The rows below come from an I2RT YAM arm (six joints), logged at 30 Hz.
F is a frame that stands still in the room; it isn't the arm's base.
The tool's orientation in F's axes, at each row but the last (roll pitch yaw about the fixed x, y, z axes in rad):
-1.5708, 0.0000, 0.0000
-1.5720, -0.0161, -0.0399
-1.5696, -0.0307, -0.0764
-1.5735, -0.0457, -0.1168
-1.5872, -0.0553, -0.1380
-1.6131, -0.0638, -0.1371
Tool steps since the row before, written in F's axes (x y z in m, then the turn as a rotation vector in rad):
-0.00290, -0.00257, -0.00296, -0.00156, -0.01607, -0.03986
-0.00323, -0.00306, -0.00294, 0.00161, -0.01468, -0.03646
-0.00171, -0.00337, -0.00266, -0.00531, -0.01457, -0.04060
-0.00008, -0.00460, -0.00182, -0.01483, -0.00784, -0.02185
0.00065, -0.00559, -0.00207, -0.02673, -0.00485, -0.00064
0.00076, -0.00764, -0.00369, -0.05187, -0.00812, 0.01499
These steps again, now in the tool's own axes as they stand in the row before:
-0.00290, 0.00296, -0.00257, -0.00156, 0.03986, -0.01607
-0.00315, 0.00289, -0.00318, 0.00161, 0.03651, -0.01456
-0.00153, 0.00261, -0.00349, -0.00543, 0.04043, -0.01498
0.00037, 0.00185, -0.00457, -0.01480, 0.02122, -0.00946
0.00130, 0.00223, -0.00541, -0.02580, -0.00065, -0.00849
0.00156, 0.00411, -0.00730, -0.04922, -0.01751, -0.01589

